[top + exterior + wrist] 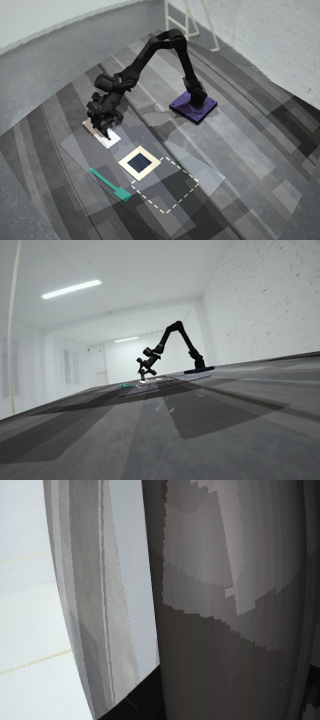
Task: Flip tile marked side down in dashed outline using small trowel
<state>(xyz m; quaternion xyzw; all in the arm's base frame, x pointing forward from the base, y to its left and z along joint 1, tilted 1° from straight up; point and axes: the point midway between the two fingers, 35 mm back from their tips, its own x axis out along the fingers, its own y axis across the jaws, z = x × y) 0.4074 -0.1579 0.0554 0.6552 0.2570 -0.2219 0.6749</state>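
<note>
Now: gripper tip 50 mm past the tile, 230 mm to the right of it and 40 mm above it. Round my gripper tip: black-handled trowel 30 mm behind, 10 mm below; teal trowel 100 mm ahead, 250 mm to the left, 40 mm below; grey mat 40 mm behind, 210 mm to the left, 70 mm below.
</note>
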